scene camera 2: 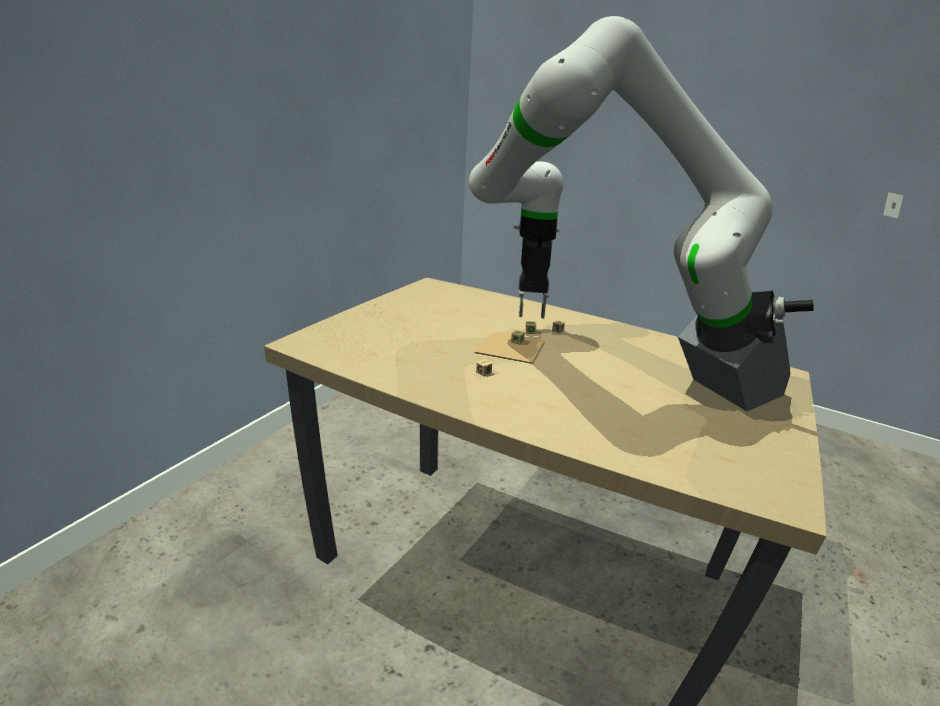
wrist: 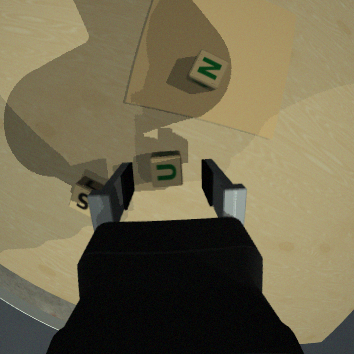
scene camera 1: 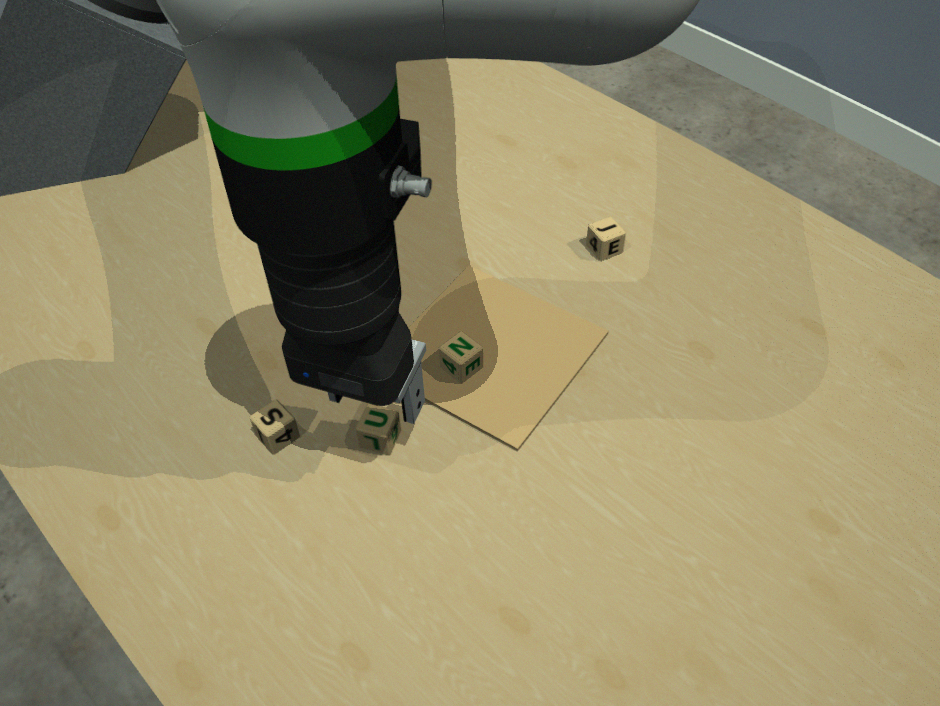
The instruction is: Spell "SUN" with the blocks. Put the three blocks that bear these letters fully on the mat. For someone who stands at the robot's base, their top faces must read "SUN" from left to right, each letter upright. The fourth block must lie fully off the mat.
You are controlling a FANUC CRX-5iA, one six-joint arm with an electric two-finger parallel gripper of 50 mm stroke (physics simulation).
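Observation:
My gripper (scene camera 1: 373,408) (scene camera 2: 531,314) (wrist: 166,174) is open and empty above the block with a green U on top (scene camera 1: 377,427) (scene camera 2: 530,326) (wrist: 166,171). That block lies off the mat; in the wrist view it shows between the fingers, below them. The block with a green N on top (scene camera 1: 460,357) (scene camera 2: 517,336) (wrist: 209,69) lies on the mat (scene camera 1: 531,364) (scene camera 2: 497,348) (wrist: 260,75). The block with a black S on top (scene camera 1: 274,425) (scene camera 2: 558,326) (wrist: 82,201) lies off the mat beside the U block, partly hidden by a finger in the wrist view.
The fourth block, with a black J on top (scene camera 1: 606,237) (scene camera 2: 484,368), lies off the mat, on the side away from the S block. All stand on the wooden table (scene camera 1: 645,531) (scene camera 2: 364,357). The arm's dark base block (scene camera 1: 68,98) (scene camera 2: 729,372) stands at one end.

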